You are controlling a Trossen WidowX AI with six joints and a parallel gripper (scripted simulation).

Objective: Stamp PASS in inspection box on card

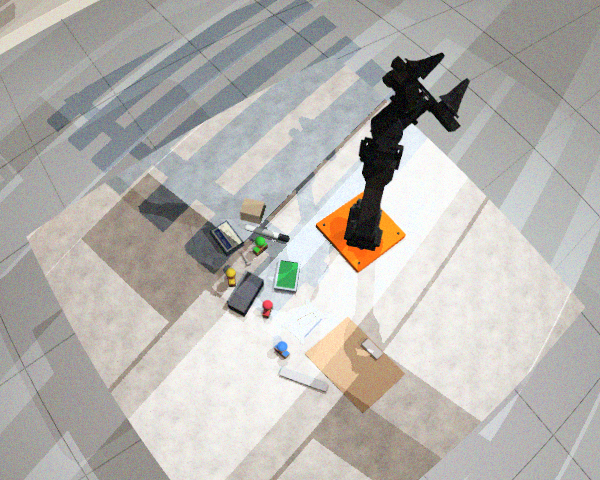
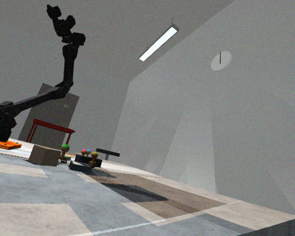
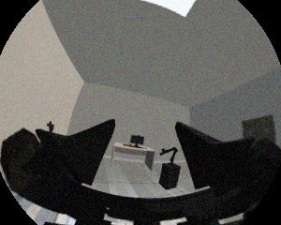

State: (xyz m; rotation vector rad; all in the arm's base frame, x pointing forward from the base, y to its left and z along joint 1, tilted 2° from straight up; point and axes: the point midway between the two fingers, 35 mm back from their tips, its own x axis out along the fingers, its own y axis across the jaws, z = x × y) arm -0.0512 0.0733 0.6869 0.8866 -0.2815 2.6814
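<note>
The green-knobbed stamp is 300 mm ahead of my gripper tip, 240 mm to the right of it and 710 mm below it. From my gripper tip the other things lie so: marker 250 mm ahead, 240 mm to the right, 720 mm below; green ink pad 300 mm ahead, 120 mm to the right, 720 mm below; cream card 360 mm ahead, 730 mm below.
</note>
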